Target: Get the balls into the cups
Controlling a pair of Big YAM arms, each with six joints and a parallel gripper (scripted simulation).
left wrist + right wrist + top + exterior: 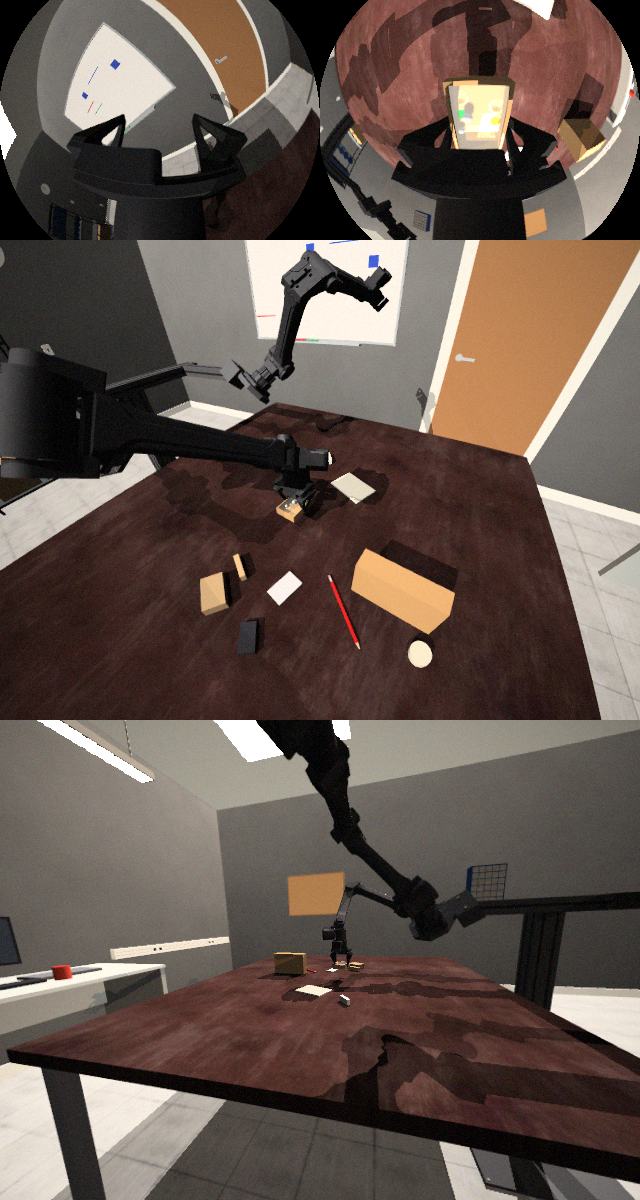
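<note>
My right gripper is now 1 cm above the wooden puzzle. Round my right hand: pale flat card: 25 cm to the left, 8 cm below, 7 cm ahead; red pencil: 27 cm ahead, 16 cm to the right, 8 cm below; dark block: 34 cm to the right, 13 cm ahead, 7 cm below.
</note>
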